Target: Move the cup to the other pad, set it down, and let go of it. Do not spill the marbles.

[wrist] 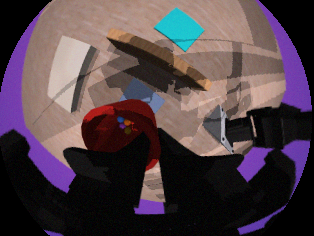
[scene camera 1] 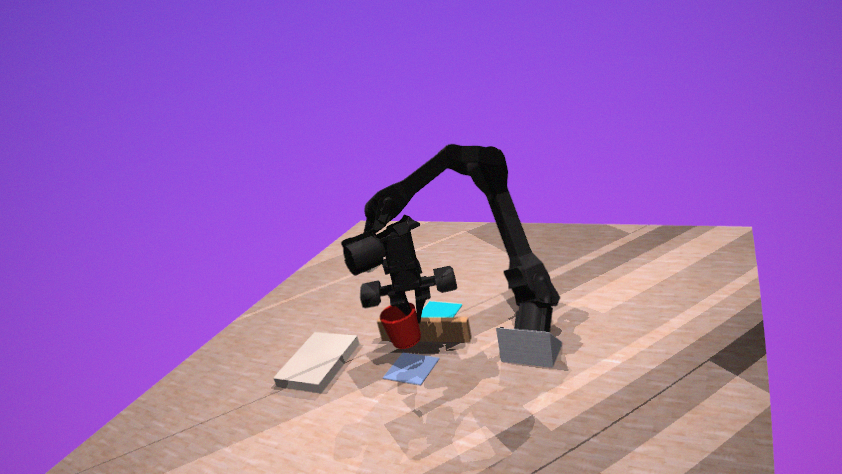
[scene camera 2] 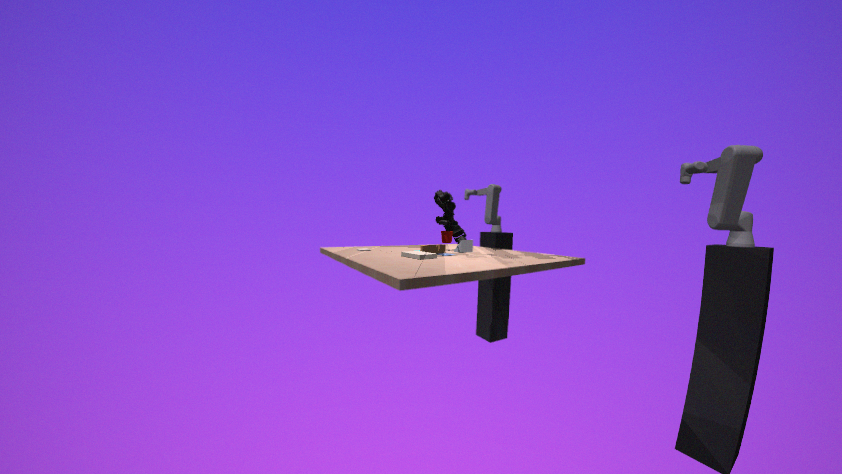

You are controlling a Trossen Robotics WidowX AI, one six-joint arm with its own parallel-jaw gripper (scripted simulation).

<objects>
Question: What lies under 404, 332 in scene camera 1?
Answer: A red cup.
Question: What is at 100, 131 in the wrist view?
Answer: A red cup.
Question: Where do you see a light blue pad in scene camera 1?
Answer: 413, 369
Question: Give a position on a white slab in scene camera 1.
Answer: At 312, 368
</objects>
